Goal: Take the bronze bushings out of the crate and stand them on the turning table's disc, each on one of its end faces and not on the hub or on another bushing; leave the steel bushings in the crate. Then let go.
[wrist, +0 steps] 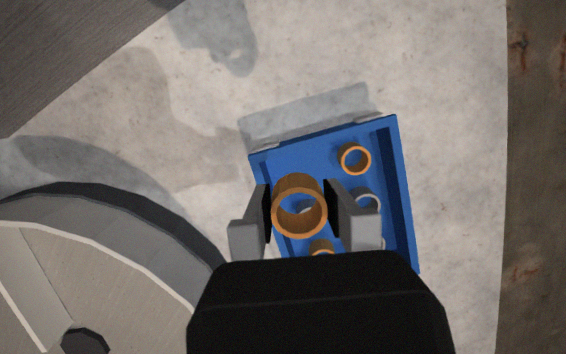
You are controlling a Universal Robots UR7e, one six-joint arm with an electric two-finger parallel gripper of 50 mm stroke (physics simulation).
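Places are measured from the arm's base along level axes (x ahead, y left, z up), in metres.
Pixels of known places: gripper, fingertip midpoint: (pixel 297 199).
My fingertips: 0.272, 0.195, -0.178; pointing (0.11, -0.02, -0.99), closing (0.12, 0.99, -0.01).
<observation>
Ahead of a thing's pixels: the offset from my fingertips to its middle, as dx, dy, dz. "*": to the spot under its first point.
My gripper (pixel 297 199) is shut on a bronze bushing {+0.003, +0.000, +0.001} (pixel 299 182), held upright with its open end facing the camera, above the blue crate {* +0.082, +0.107, -0.110} (pixel 406 210). In the crate, a bronze bushing {+0.024, +0.065, -0.142} (pixel 345 150) stands near the far right corner, and another bronze bushing {+0.139, +0.011, -0.142} (pixel 321 245) shows partly above the gripper's black body. A steel bushing {+0.079, +0.070, -0.142} (pixel 369 195) stands behind the right finger, partly hidden. Part of a grey bushing shows through the held bushing's bore. The turning table's disc {+0.197, -0.320, -0.108} (pixel 125 300) is at the lower left, with its dark hub {+0.197, -0.320, -0.103} (pixel 85 342) at the bottom edge.
The disc's raised grey outer side lies left of the gripper. A dark grey flat surface (pixel 65 45) fills the upper left corner. A brown, rust-marked strip (pixel 535 165) runs down the right edge. Shadows fall beyond the crate. The gripper body hides the crate's near part.
</observation>
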